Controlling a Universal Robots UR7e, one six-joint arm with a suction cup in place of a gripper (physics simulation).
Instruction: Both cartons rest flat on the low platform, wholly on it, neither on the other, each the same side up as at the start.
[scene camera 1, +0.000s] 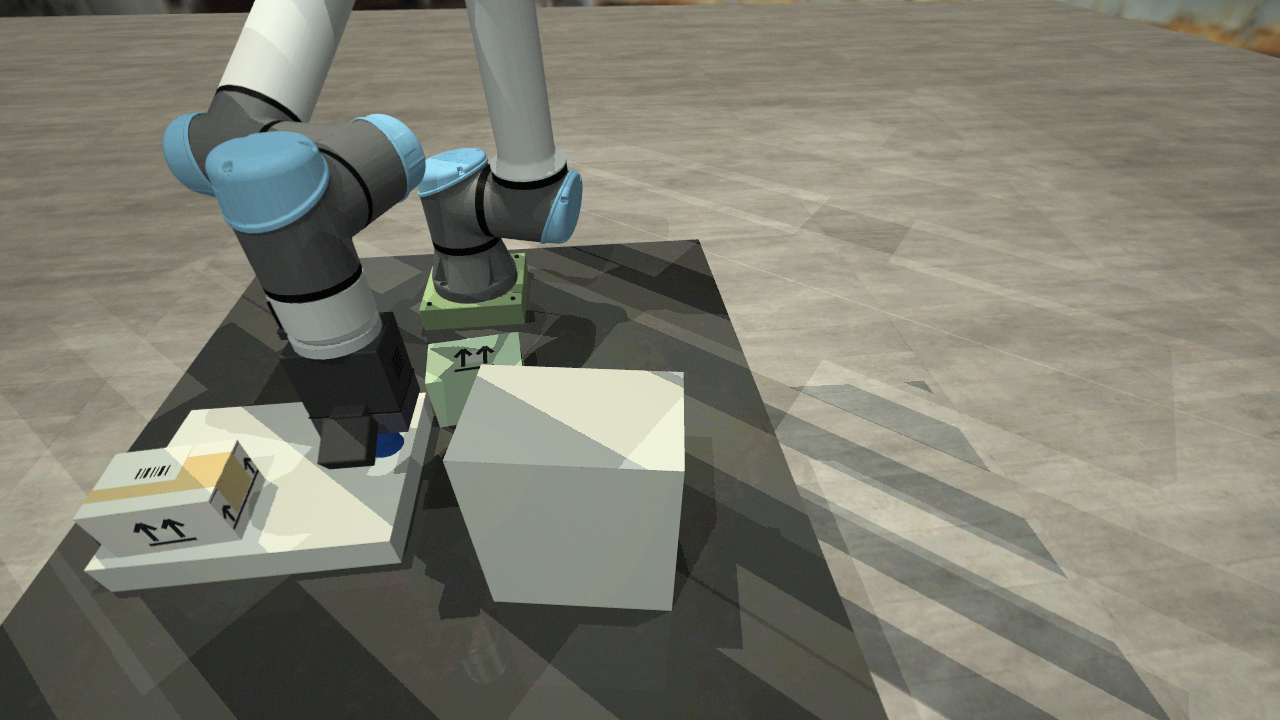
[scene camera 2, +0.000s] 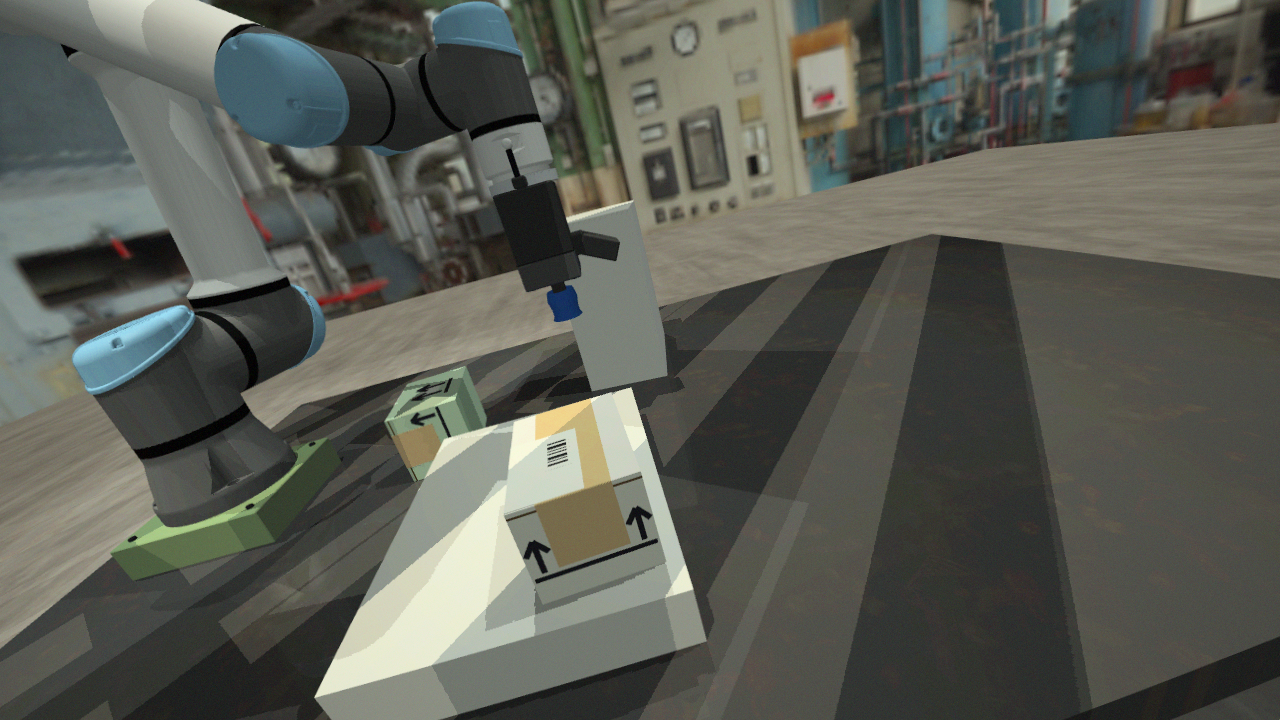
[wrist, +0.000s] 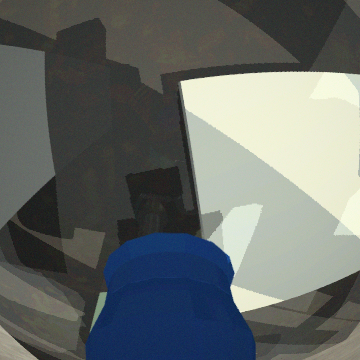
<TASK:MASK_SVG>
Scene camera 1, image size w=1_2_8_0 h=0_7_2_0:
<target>low white platform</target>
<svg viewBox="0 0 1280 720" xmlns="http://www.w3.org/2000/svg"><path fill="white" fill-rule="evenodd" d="M427 394L419 393L409 431L399 432L404 438L404 445L397 453L384 458L376 457L374 466L327 469L317 464L321 438L311 419L308 419L309 414L302 402L191 410L167 448L237 439L265 478L242 540L117 558L101 545L84 571L111 592L401 563L434 417Z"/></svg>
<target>tall white block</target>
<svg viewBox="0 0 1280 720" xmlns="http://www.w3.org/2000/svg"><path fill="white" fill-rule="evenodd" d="M481 364L444 456L443 463L493 601L672 611L685 473L684 372Z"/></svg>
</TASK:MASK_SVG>
